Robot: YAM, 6 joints.
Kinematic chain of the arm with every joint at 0, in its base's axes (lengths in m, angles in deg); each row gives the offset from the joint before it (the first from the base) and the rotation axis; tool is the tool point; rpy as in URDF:
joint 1: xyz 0 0 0.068 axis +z
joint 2: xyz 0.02 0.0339 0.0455 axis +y
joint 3: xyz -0.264 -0.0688 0 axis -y
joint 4: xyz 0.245 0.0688 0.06 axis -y
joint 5: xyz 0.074 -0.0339 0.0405 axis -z
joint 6: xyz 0.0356 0 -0.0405 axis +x
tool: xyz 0 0 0 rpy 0 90 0
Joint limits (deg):
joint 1: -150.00..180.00
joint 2: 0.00..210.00
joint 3: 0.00..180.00
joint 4: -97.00..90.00
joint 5: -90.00..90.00
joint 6: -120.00..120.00
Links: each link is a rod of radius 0.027 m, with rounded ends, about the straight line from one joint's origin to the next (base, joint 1, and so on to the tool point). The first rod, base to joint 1, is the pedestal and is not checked.
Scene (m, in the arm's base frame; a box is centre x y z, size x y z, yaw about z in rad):
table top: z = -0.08
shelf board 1: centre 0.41 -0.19 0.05 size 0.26 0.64 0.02 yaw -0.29
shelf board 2: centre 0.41 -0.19 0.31 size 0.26 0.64 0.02 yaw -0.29
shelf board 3: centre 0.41 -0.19 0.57 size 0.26 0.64 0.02 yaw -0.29
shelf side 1: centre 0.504 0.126 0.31 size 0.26 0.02 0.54 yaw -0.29
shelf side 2: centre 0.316 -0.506 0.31 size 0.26 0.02 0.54 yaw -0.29
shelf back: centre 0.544 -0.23 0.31 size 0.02 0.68 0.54 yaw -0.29
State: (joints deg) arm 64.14 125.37 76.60 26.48 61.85 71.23
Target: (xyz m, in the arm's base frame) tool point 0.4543 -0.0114 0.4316
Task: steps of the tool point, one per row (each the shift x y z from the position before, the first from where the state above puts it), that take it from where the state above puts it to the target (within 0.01 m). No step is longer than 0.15 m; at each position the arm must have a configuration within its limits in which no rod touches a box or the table.
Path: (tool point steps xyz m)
1: 0.0427 -0.0591 0.0761
2: 0.0219 -0.0719 0.0680
3: -0.0009 -0.0770 0.0580
4: -0.0234 -0.0743 0.0463
5: -0.0431 -0.0647 0.0336
6: 0.0552 -0.0033 0.0172
7: 0.0585 -0.0118 0.0059
8: 0.0584 -0.0214 -0.0058
9: 0.0546 -0.0312 -0.0173

